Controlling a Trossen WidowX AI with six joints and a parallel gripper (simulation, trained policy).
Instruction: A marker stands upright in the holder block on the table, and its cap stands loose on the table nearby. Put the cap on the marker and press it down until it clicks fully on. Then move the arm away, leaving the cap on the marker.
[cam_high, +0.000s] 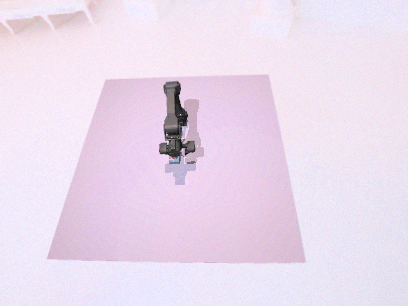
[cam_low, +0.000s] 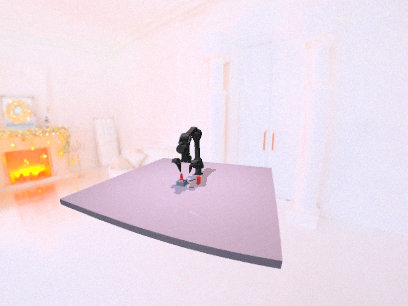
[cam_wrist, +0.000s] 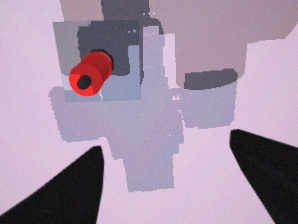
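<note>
My gripper tip is 10 cm past the red cap, 8 cm above it and 7 cm to the right of it. The rest, counted from my gripper tip: holder block 9 cm below, 4 cm to the right, 3 cm behind.
</note>
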